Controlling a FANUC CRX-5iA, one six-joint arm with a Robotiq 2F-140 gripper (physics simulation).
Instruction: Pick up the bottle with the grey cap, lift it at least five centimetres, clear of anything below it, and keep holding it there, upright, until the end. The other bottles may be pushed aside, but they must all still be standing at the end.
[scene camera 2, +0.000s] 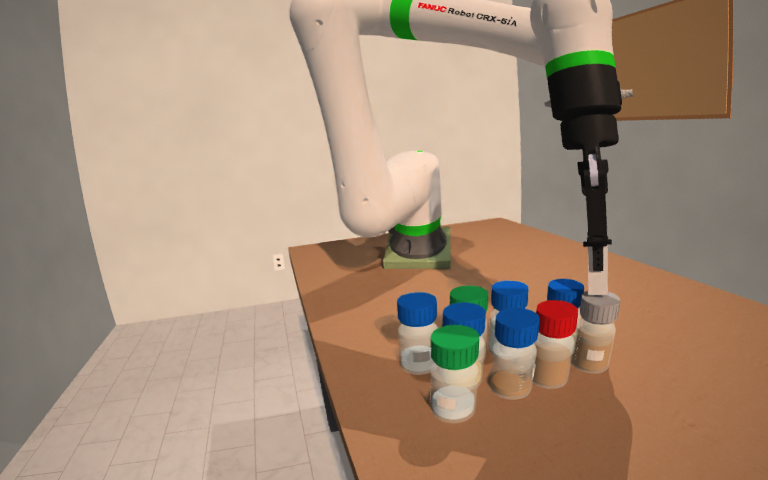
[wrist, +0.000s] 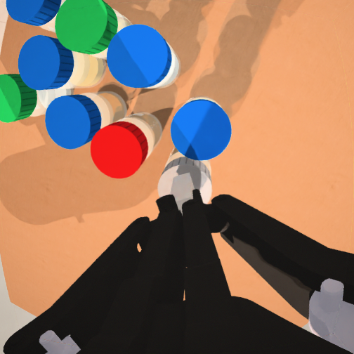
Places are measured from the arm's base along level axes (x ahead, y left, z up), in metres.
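Pixels of known places: gripper, fingertip midpoint: (scene camera 2: 597, 293); arm's base at its link origin: (scene camera 2: 418, 243).
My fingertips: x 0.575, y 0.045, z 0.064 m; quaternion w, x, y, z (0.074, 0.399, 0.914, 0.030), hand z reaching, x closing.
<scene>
Ahead of a thing's pixels: the offset from my fingertips to its top centre. Level surfaces: height alone.
The bottle with the grey cap @[dx +0.006, dy +0.001, dz -0.005 m] (scene camera 2: 600, 310) (wrist: 167, 187) stands upright on the table at the right end of the group. It has tan contents. My gripper (scene camera 2: 598, 286) (wrist: 185, 187) is shut, its pale pads together with no bottle between them. The pads are right above the grey cap and hide part of its top in the wrist view; whether they touch it I cannot tell. A blue-capped bottle @[dx -0.053, dy -0.011, dz -0.005 m] (scene camera 2: 565, 290) (wrist: 201, 129) stands close behind it, and a red-capped bottle @[dx +0.000, dy -0.076, dz -0.005 m] (scene camera 2: 556, 320) (wrist: 119, 150) stands close to its left.
Further left stand more upright bottles, with blue caps @[dx -0.006, dy -0.134, dz -0.005 m] (scene camera 2: 516, 328) (wrist: 72, 121) and green caps @[dx -0.001, dy -0.222, dz -0.005 m] (scene camera 2: 454, 346) (wrist: 86, 25). All stand on the brown table @[dz -0.109 m] (scene camera 2: 679, 350) (wrist: 290, 150). The robot base is at the back of the table; the table's left edge runs beside the group.
</scene>
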